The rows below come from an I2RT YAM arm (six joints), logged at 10 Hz.
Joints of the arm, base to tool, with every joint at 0 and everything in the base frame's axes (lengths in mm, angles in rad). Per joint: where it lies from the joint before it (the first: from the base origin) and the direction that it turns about. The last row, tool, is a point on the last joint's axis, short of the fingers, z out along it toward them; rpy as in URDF.
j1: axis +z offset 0 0 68
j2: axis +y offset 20 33.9 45.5
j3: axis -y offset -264 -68.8 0
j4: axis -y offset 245 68.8 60
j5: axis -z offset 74 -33.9 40.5
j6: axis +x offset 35.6 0 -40.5
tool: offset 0 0 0 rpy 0 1.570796 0
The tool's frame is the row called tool.
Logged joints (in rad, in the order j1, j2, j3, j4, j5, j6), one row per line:
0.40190 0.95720 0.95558 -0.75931 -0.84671 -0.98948
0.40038 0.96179 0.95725 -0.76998 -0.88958 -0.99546
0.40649 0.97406 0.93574 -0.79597 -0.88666 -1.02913
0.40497 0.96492 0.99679 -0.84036 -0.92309 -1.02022
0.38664 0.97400 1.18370 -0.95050 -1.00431 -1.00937
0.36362 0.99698 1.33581 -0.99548 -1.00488 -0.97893
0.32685 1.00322 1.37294 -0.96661 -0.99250 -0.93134
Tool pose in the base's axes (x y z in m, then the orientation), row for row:
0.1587 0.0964 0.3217 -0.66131 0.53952 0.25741 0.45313
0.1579 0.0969 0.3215 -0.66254 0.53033 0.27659 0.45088
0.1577 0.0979 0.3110 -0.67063 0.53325 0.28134 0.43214
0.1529 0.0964 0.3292 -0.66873 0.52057 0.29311 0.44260
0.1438 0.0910 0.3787 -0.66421 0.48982 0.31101 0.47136
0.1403 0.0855 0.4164 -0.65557 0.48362 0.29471 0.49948
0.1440 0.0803 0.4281 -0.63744 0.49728 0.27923 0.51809
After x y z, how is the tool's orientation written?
As a quaternion, x y z w.
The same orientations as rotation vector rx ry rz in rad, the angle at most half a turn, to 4 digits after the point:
-1.6328 1.3321 0.6356
-1.6375 1.3107 0.6836
-1.6716 1.3292 0.7013
-1.6590 1.2914 0.7272
-1.6267 1.1996 0.7617
-1.5858 1.1699 0.7129
-1.5295 1.1932 0.6700

